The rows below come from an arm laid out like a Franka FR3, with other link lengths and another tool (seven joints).
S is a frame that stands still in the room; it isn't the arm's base.
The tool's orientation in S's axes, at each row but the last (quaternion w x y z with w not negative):
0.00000 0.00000 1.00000 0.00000
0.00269 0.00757 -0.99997 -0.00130
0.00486 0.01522 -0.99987 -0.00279
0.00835 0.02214 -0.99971 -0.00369
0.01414 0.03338 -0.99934 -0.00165
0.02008 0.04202 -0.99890 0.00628
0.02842 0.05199 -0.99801 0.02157
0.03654 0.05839 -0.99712 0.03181
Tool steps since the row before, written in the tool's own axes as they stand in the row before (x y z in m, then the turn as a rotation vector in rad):
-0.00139 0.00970 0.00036 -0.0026 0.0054 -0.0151
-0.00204 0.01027 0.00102 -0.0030 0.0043 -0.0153
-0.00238 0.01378 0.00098 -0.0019 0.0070 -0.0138
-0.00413 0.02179 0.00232 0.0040 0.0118 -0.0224
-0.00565 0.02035 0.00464 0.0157 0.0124 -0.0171
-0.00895 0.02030 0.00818 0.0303 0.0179 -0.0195
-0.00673 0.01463 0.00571 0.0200 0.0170 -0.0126
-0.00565 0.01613 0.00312 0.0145 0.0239 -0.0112
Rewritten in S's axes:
0.00139 0.00970 -0.00036 0.0026 0.0054 0.0151
0.00188 0.01030 -0.00100 0.0030 0.0043 0.0153
0.00195 0.01385 -0.00092 0.0018 0.0070 0.0138
0.00312 0.02197 -0.00222 -0.0041 0.0115 0.0226
0.00415 0.02069 -0.00471 -0.0160 0.0113 0.0176
0.00688 0.02086 -0.00876 -0.0309 0.0156 0.0205
0.00484 0.01496 -0.00668 -0.0210 0.0154 0.0131
0.00346 0.01642 -0.00449 -0.0164 0.0228 0.0108

